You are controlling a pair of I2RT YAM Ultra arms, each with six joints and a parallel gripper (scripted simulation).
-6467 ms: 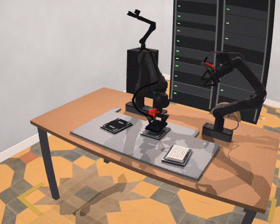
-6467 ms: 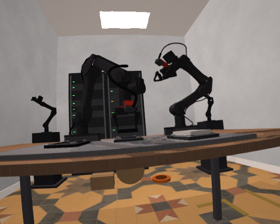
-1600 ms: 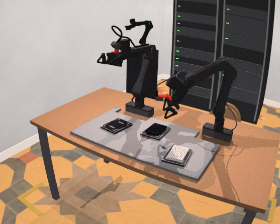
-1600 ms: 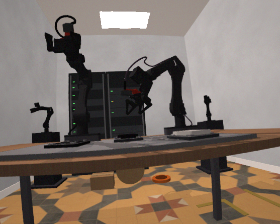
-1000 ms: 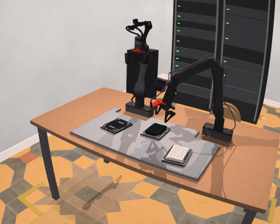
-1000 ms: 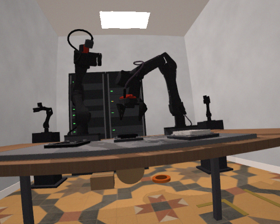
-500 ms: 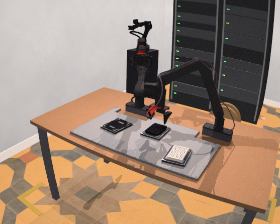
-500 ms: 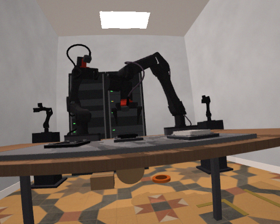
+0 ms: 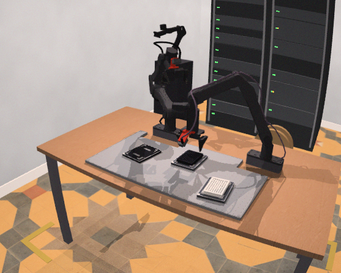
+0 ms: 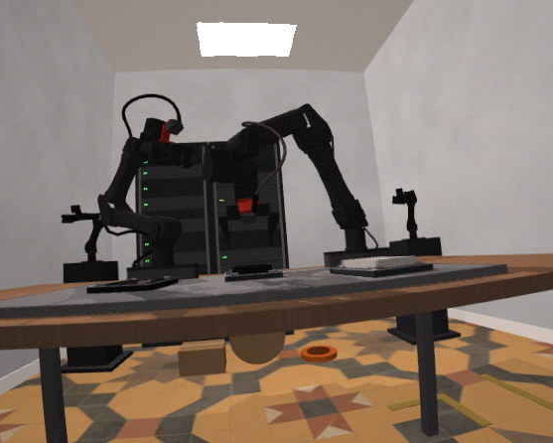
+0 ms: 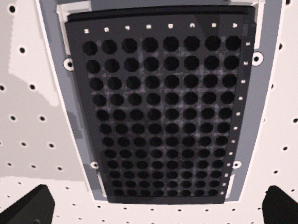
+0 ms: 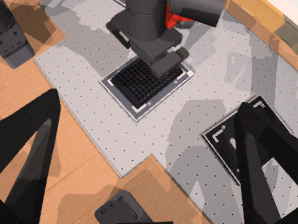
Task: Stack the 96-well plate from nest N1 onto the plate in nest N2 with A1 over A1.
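My left hand is 50 mm above the black 96-well plate. Round my left hand: white 96-well plate (230 mm to the left, 170 mm ahead, 50 mm below).
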